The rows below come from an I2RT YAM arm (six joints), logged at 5 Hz.
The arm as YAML. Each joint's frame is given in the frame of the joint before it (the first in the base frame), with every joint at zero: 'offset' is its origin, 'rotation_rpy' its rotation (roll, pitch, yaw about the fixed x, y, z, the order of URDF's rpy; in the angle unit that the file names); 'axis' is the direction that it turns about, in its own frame. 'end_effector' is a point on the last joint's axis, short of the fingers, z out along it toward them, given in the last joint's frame.
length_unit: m
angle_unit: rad
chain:
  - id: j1
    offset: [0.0, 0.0, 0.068]
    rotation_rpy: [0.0, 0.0, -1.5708]
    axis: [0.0, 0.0, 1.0]
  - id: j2
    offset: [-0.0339, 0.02, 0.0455]
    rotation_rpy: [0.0, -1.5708, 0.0]
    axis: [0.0, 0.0, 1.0]
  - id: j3
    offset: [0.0, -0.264, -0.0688]
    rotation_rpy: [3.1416, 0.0, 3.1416]
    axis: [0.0, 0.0, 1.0]
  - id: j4
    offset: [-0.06, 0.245, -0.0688]
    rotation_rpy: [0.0, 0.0, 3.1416]
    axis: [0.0, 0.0, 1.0]
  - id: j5
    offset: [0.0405, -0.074, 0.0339]
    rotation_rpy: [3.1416, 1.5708, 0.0]
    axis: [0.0, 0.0, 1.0]
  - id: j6
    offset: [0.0, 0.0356, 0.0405]
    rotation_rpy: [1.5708, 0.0, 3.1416]
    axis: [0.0, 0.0, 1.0]
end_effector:
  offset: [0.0, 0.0, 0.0]
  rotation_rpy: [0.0, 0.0, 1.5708]
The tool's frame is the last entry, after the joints.
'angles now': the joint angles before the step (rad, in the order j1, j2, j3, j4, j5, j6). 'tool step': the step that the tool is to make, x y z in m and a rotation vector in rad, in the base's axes. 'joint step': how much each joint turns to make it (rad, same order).
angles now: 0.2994, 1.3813, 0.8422, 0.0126, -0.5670, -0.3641
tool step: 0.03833, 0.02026, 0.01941, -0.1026, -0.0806, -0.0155
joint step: 0.0327, 0.1430, 0.2088, -0.0673, 0.1034, -0.0938
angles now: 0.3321, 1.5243, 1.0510, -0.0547, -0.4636, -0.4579
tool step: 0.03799, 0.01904, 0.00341, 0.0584, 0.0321, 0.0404
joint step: 0.0097, 0.1587, 0.1719, -0.0018, -0.0594, 0.0473
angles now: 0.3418, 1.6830, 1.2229, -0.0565, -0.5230, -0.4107
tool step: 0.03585, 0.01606, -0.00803, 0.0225, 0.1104, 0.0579
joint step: 0.0018, 0.1685, 0.1980, -0.1135, -0.0785, 0.0232
